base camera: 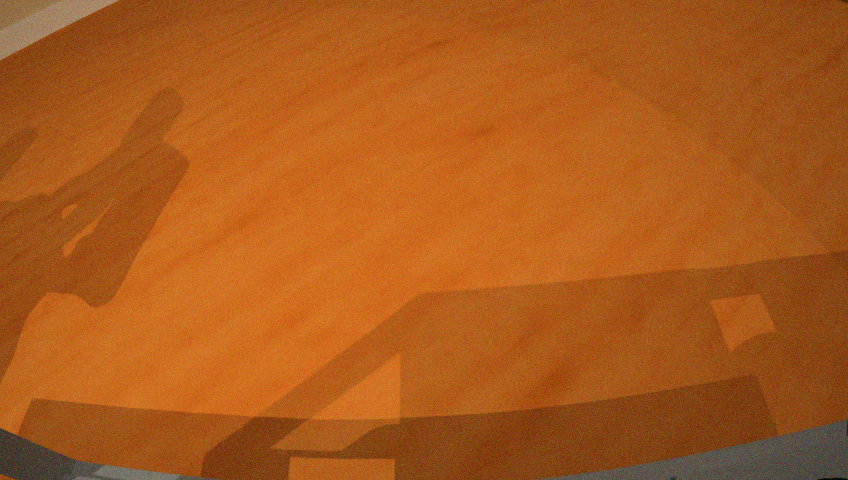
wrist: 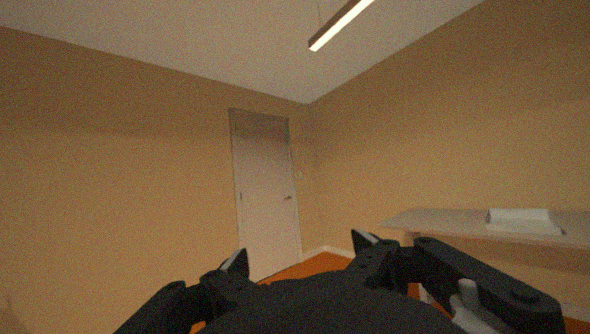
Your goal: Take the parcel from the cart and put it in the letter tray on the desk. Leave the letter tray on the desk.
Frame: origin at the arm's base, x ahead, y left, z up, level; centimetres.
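Seen in the pictures: gripper, between the fingertips: (wrist: pixel 300 250).
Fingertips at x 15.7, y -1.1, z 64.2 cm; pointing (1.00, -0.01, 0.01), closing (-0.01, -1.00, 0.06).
A point is followed by its place in that frame.
My gripper (wrist: pixel 300 250) @(z 64.2, x 15.7, y -1.1 cm) is open and empty, its two black fingers spread wide at the bottom of the wrist view. A desk (wrist: pixel 440 219) @(z 32.3, x 134.9, y -108.4 cm) with a pale top stands against the right wall in the wrist view, beyond and to the right of my gripper. A white tray-like object (wrist: pixel 522 221) @(z 32.6, x 107.1, y -137.7 cm), which looks like the letter tray, sits on the desk; its inside cannot be made out. The parcel and the cart do not show in either view.
A closed pale door (wrist: pixel 265 195) @(z 60.0, x 237.2, y 34.5 cm) is in the wall beyond the gripper, left of the room corner. A ceiling lamp (wrist: pixel 340 25) @(z 168.0, x 105.4, y -42.7 cm) hangs above. The base camera view shows the orange wood floor (base camera: pixel 416 196) @(z -39.7, x 46.4, y 2.6 cm) with shadows on it, and a pale skirting strip (base camera: pixel 41 32) @(z -37.7, x 153.7, y 142.9 cm) at the upper left.
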